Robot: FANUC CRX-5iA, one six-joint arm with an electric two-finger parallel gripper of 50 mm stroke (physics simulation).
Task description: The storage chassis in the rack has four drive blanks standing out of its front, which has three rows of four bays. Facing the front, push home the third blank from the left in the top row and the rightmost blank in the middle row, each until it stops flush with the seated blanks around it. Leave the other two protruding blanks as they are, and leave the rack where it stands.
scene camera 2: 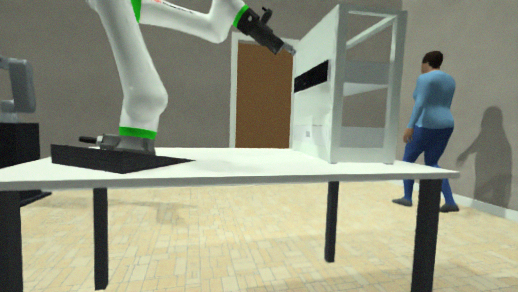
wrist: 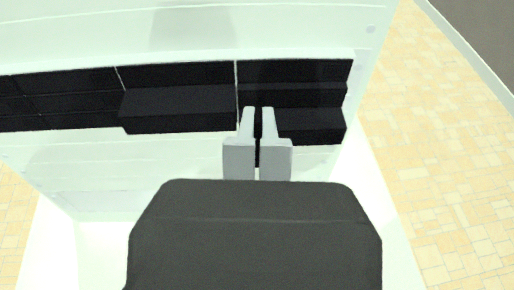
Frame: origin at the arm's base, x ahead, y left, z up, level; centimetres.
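Seen in the pictures: gripper, between the fingertips: point(scene camera 2: 295, 53) point(wrist: 258, 125).
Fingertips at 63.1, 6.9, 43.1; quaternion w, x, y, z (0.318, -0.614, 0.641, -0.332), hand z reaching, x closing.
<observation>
Pixels of each thing's top centre, then the offset from my fingertips to it, as dx, dy, dz. "spot": a spot on its surface instead. Level surfaces: height alone.
- storage chassis, a spot on its surface: point(scene camera 2: 311, 76) spot: +8.2, +1.8, -8.7
- third top-row blank, centre of its top: point(wrist: 181, 27) +16.4, +7.4, -3.8
- rightmost middle-row blank, centre of its top: point(wrist: 286, 51) +16.0, -3.6, -6.6
- third bottom-row blank, centre of its top: point(wrist: 182, 70) point(scene camera 2: 317, 74) +12.9, +7.3, -6.6
- rightmost bottom-row blank, centre of its top: point(wrist: 287, 87) point(scene camera 2: 327, 76) +13.2, -3.7, -9.5
- white table, height of its surface: dz -45.7
The storage chassis point(scene camera 2: 311, 76) is a black band across the front of the white rack point(scene camera 2: 337, 110) point(wrist: 120, 165). In the wrist view the third top-row blank point(wrist: 177, 73) looks flush with its neighbours. The rightmost middle-row blank point(wrist: 300, 97) stands out slightly, with a narrow ledge along its top. The third bottom-row blank point(wrist: 180, 123) and the rightmost bottom-row blank point(wrist: 317, 136) stand out further. My gripper point(scene camera 2: 293, 50) point(wrist: 258, 125) is shut and empty. Its tips overlap the left part of the right column, around the middle-row blank's lower edge. Contact cannot be told.
The rack stands on the white table point(scene camera 2: 225, 162), opposite the arm's black base plate point(scene camera 2: 100, 160). A person point(scene camera 2: 437, 105) stands behind the rack at the right. Another robot arm point(scene camera 2: 22, 87) stands at the far left. A brown door point(scene camera 2: 264, 95) is behind the table.
</observation>
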